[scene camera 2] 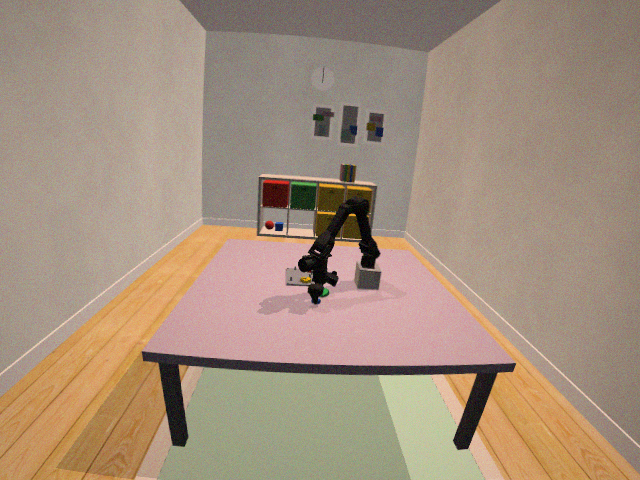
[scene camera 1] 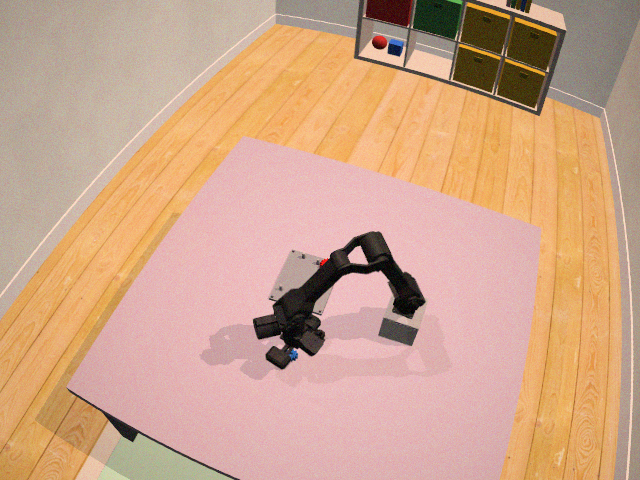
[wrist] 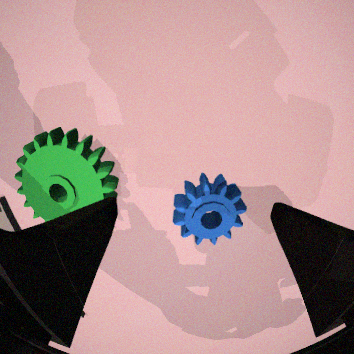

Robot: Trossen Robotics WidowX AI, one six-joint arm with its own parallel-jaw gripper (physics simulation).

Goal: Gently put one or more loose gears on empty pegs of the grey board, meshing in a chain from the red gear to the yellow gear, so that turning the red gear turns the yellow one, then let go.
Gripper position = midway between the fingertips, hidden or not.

Note:
The gripper [scene camera 1: 293, 353] is open and touches a green gear [wrist: 58, 174]. A blue gear [wrist: 190, 209] rests on the table.
The gripper is seen too in the wrist view [wrist: 198, 208]. Scene camera 1 misses the green gear, which is hidden by the gripper.

